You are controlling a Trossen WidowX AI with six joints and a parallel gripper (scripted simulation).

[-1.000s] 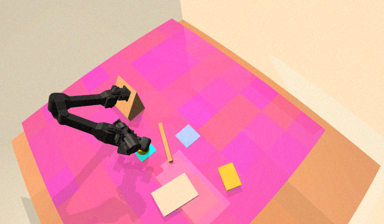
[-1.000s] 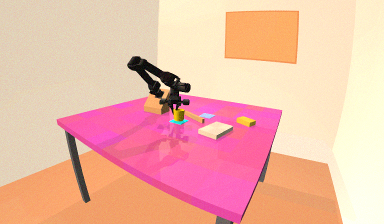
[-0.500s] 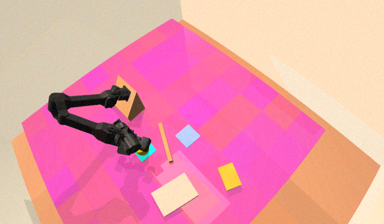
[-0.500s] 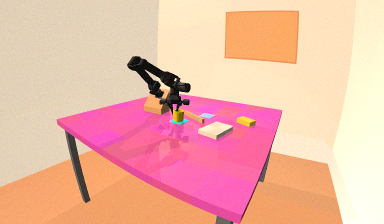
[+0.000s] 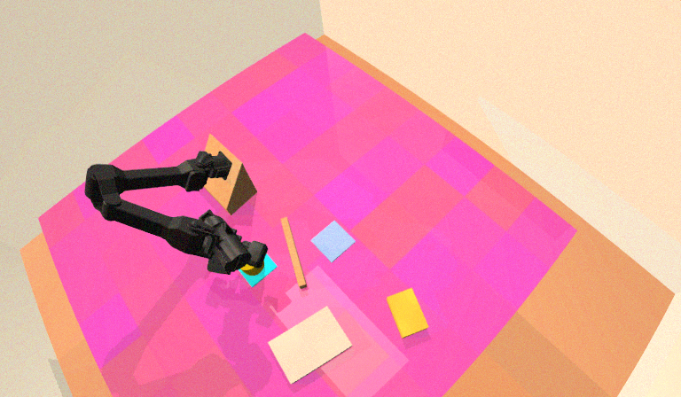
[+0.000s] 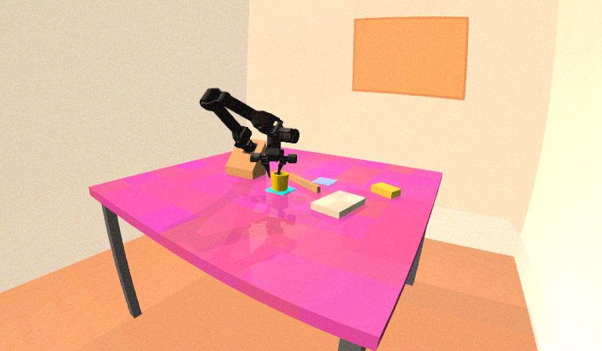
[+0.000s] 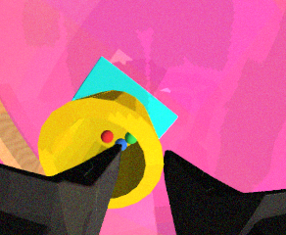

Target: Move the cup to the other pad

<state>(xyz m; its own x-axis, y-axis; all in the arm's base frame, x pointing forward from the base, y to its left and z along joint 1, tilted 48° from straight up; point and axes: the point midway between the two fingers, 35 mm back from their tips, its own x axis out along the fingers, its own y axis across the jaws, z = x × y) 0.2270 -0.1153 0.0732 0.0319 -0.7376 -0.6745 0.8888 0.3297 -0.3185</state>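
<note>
Right now my gripper tip is 2 cm short of the yellow cup, 1 cm to the right of it and 1 cm above it. From my gripper tip the other things lie so: wooden stick 12 cm to the left, 8 cm ahead, 4 cm below; cyan pad 6 cm below, 3 cm ahead, 1 cm to the left; beige slab 30 cm ahead, 4 cm below, 2 cm to the right.
</note>
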